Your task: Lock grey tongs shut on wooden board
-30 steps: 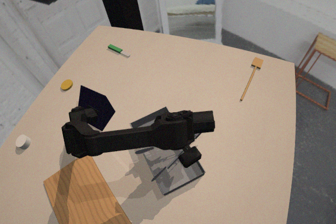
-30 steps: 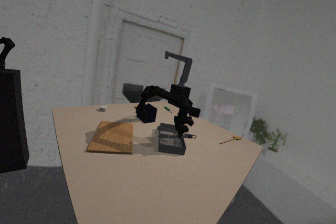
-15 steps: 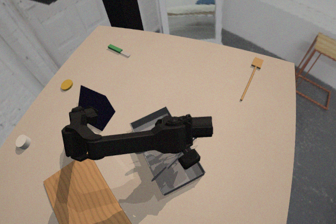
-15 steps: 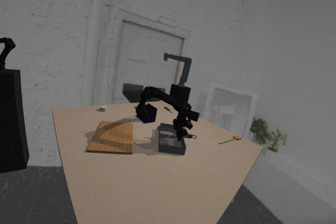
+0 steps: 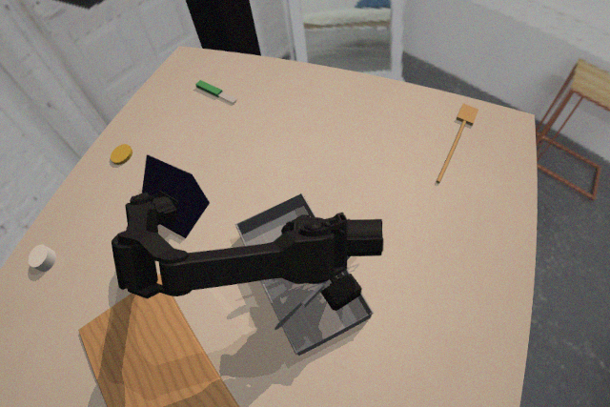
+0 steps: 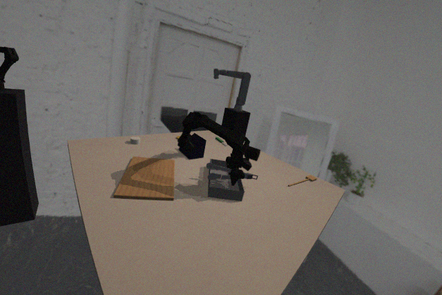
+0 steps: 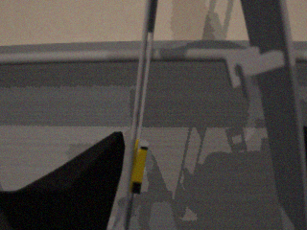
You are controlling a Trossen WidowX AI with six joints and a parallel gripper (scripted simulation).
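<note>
Right now the yellow slider is 40 mm above my gripper tip, 20 mm to the left of it and 10 mm behind it. The rest, counted from my gripper tip: grey roasting tin (40 mm behind, 10 mm to the right); then green-handled tool (560 mm behind, 380 mm to the left, 20 mm below); then wooden board (350 mm to the right, 220 mm behind, 20 mm below).
</note>
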